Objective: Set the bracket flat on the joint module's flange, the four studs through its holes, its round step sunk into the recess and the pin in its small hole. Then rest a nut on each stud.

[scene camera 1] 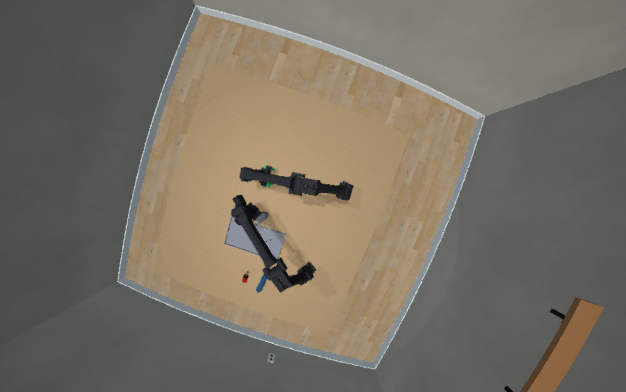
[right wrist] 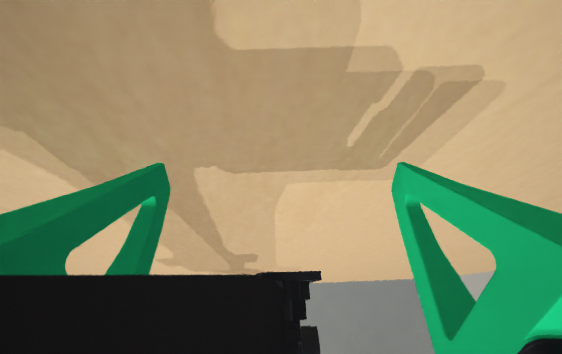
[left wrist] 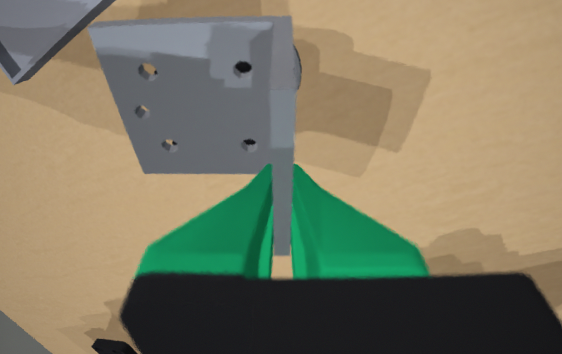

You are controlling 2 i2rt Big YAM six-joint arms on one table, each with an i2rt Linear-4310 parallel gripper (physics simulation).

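Pixels of known places: left gripper, fingertip midpoint: (scene camera 1: 258, 211) (left wrist: 282, 177); right gripper, fingertip midpoint: (right wrist: 280, 175); left arm's base, origin of the base link: (scene camera 1: 306, 270); right arm's base, origin of the base link: (right wrist: 285, 274).
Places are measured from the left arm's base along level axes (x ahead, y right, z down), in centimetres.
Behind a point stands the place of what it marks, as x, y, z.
My left gripper (left wrist: 282, 177) {56.6, 5.3, -9.2} is shut on the upright wall of the grey L-shaped bracket (left wrist: 209, 105) {53.3, 2.9, -8.9}. The bracket's flat plate carries several holes and lies to the left of the fingers. The table shows through the left holes, while the two right holes look dark. A thin dark round edge of the joint module (left wrist: 298, 68) {55.3, 3.4, -0.4} shows behind the upright wall, and the rest of the module is hidden. In the scene view the bracket (scene camera 1: 262, 216) {52.4, 5.2, -8.6} is a grey lump beside the left arm's end. My right gripper (right wrist: 280, 175) {68.5, 27.5, -0.6} is open and empty over bare table, and it also shows in the scene view (scene camera 1: 268, 176) {66.3, 30.1, -33.5}.
A flat grey plate (scene camera 1: 255, 237) lies under the left arm, and its corner shows in the right wrist view (right wrist: 371, 316). A small red object (scene camera 1: 245, 277) {26.1, -38.6, -3.4} and a blue object (scene camera 1: 262, 283) {14.5, -31.4, -4.0} lie near the left arm's base. I cannot make out any nuts.
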